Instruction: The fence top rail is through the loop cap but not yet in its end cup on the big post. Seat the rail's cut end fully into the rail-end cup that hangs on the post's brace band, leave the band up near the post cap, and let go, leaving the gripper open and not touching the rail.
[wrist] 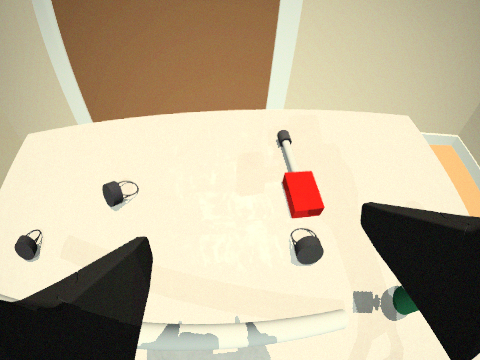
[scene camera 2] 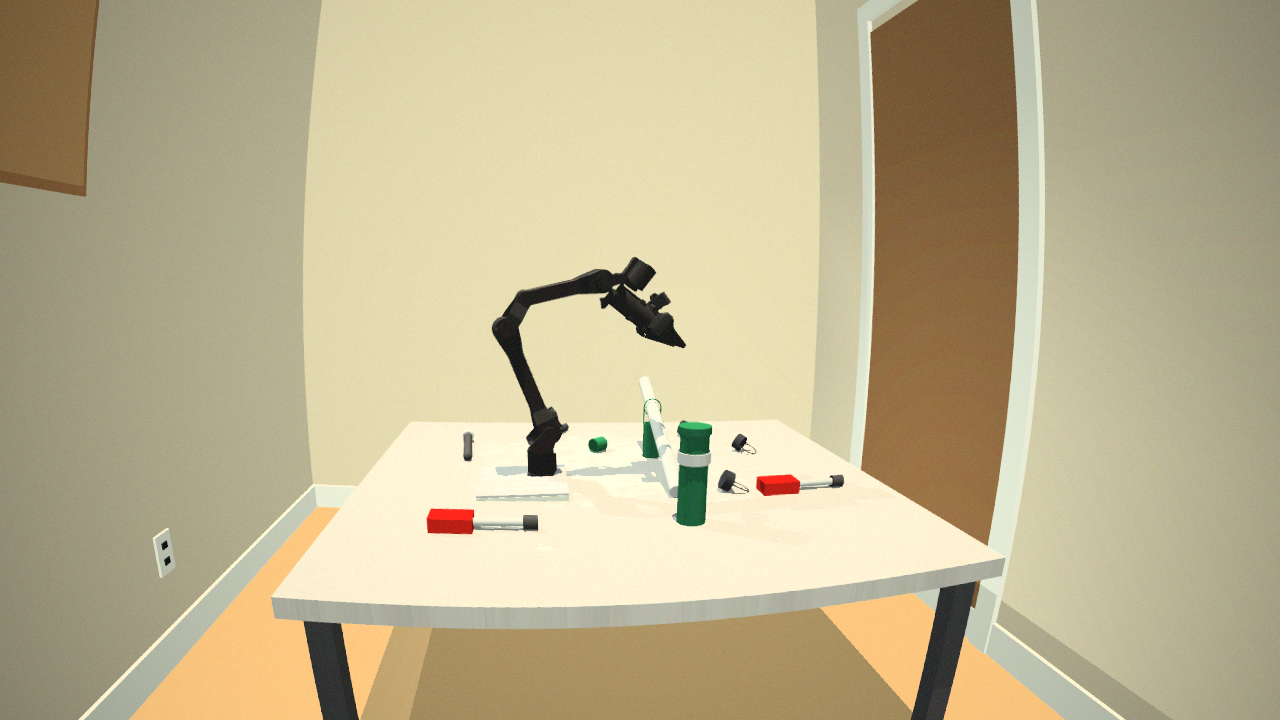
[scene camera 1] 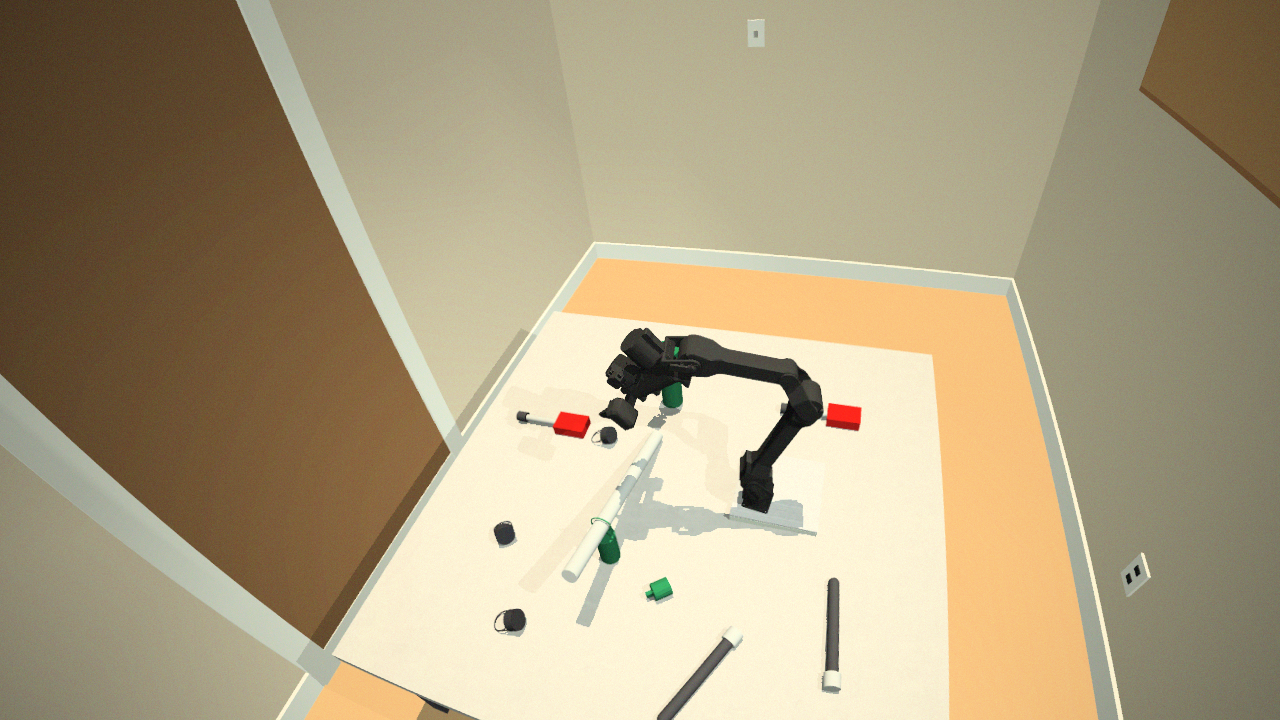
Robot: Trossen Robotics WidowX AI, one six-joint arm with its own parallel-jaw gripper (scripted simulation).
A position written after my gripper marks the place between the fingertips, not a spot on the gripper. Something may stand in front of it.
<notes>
My gripper [scene camera 1: 606, 399] is open and holds nothing. Also in view: a rail [scene camera 1: 619, 495] and a green post [scene camera 2: 692, 481].
The rail is seen too in scene camera 2 [scene camera 2: 669, 465]. My gripper is seen too in the wrist view [wrist: 261, 232] and in scene camera 2 [scene camera 2: 680, 346].
</notes>
